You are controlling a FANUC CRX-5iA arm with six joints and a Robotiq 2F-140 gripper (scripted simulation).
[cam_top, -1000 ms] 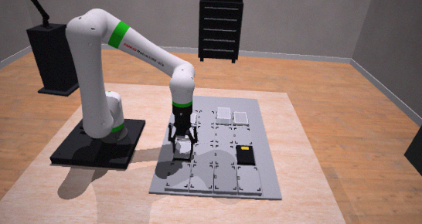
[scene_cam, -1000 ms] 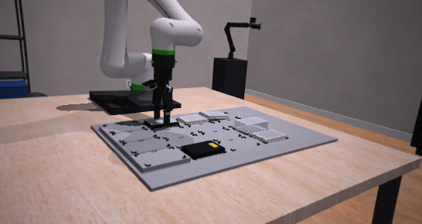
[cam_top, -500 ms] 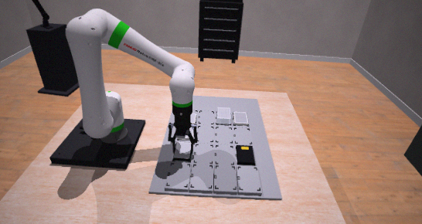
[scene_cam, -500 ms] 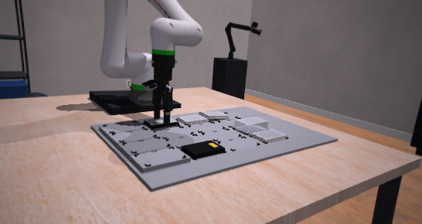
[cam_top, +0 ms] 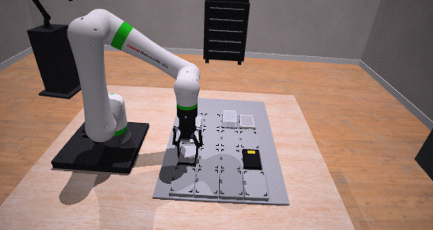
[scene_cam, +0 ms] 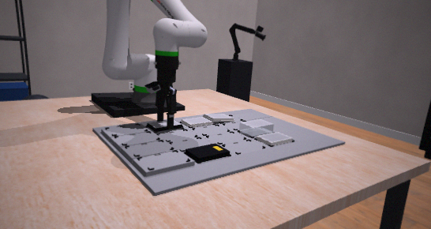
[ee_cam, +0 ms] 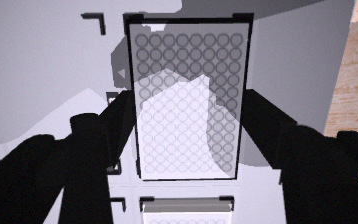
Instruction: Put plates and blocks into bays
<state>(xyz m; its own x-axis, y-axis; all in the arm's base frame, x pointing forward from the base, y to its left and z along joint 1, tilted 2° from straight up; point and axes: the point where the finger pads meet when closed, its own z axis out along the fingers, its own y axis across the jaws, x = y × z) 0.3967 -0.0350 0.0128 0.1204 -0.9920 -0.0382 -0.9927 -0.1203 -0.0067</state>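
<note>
My gripper is now 2 cm above the sealed 96-well plate. From my hand the other things lie so: pale 96-well plate (2 cm behind, 16 cm to the left, 3 cm below); then bay label 33 (17 cm ahead, 2 cm to the left, 3 cm below); then white plate (3 cm behind, 28 cm to the left, 2 cm below).
</note>
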